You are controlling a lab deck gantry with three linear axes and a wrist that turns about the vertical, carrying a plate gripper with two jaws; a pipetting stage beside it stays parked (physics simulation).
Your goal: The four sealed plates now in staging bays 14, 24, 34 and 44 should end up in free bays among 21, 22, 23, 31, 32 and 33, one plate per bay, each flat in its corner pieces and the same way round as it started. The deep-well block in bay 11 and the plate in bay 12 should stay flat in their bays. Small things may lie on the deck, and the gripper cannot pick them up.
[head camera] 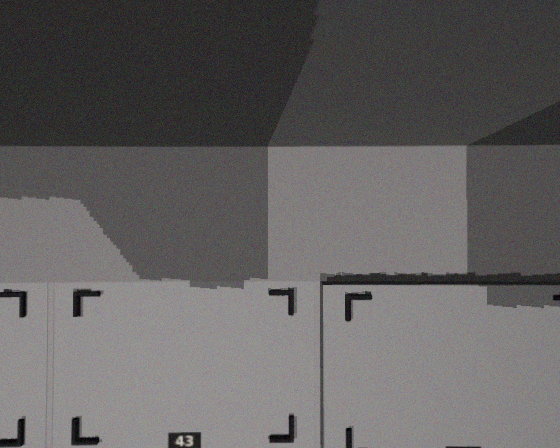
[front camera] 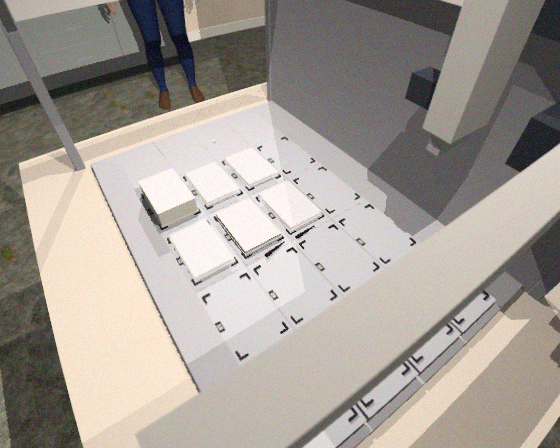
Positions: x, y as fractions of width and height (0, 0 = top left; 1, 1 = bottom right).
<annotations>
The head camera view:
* staging bay 44: 0.75, 0.80
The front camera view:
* plate: 0.36, 0.57
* deep-well block: 0.30, 0.45
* plate: 0.38, 0.41
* staging bay 44: 0.85, 0.68
</annotations>
